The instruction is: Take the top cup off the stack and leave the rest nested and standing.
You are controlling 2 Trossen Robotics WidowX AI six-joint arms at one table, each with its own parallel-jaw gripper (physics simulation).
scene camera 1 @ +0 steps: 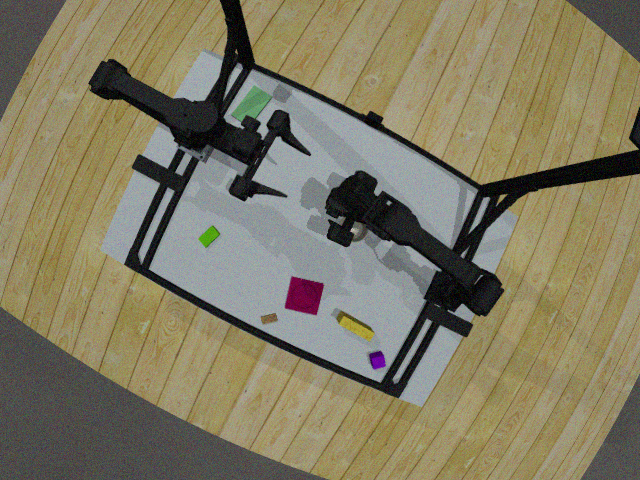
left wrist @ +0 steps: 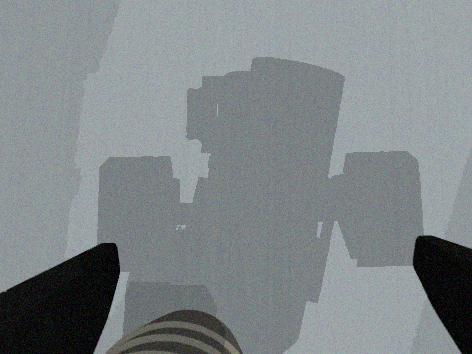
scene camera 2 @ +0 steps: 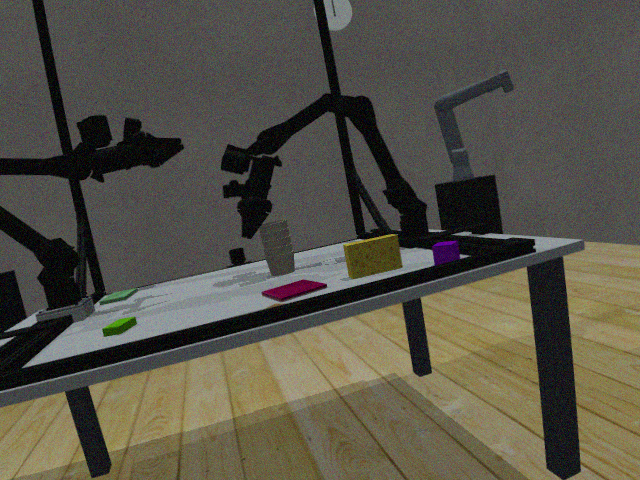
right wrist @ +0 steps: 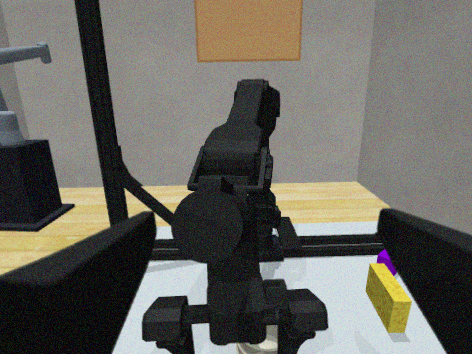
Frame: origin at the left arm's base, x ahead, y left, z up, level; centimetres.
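Seen in the pictures: left gripper, fingertip midpoint: (left wrist: 266, 253) (scene camera 2: 246, 238); right gripper, fingertip midpoint: (scene camera 1: 299, 175) (scene camera 2: 182, 143) (right wrist: 266, 220); left arm's base at its link origin: (scene camera 1: 445, 291) (scene camera 2: 416, 235) (right wrist: 261, 244); right arm's base at its link origin: (scene camera 1: 197, 139) (scene camera 2: 64, 305).
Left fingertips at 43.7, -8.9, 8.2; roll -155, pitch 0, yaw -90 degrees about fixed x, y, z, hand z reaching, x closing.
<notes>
Offsets run from my left fingertips to a thing's top centre, as dx, dy, dz. Level surfaces: height alone.
The stack of ribbed grey-beige cups (scene camera 2: 277, 248) (scene camera 1: 358, 232) stands upright near the middle of the table {dz -10.4} (scene camera 1: 413, 167). Its rims show at the bottom of the left wrist view (left wrist: 175, 333), and a sliver shows in the right wrist view (right wrist: 259, 347). My left gripper (scene camera 1: 346, 218) (scene camera 2: 252, 225) is open and points down. Its fingers straddle the top of the stack without closing on it. My right gripper (scene camera 1: 297, 173) (scene camera 2: 175, 143) is open and empty. It hangs high above the table, well to the left of the stack.
A magenta tile {-3.3, +27.8, -9.6} (scene camera 1: 304, 295) (scene camera 2: 294, 289), a yellow block {-20.7, +29.5, -3.4} (scene camera 1: 355, 326) (scene camera 2: 372, 255) (right wrist: 387, 298), a purple cube {-32.9, +37.6, -6.4} (scene camera 1: 377, 360) (scene camera 2: 446, 251) and a small brown block {+3.6, +38.8, -9.6} (scene camera 1: 269, 318) lie toward the front. A bright green block {+30.3, +23.2, -8.9} (scene camera 1: 209, 236) (scene camera 2: 119, 326) and a pale green tile {+35.9, -18.6, -9.4} (scene camera 1: 251, 103) lie on the left.
</notes>
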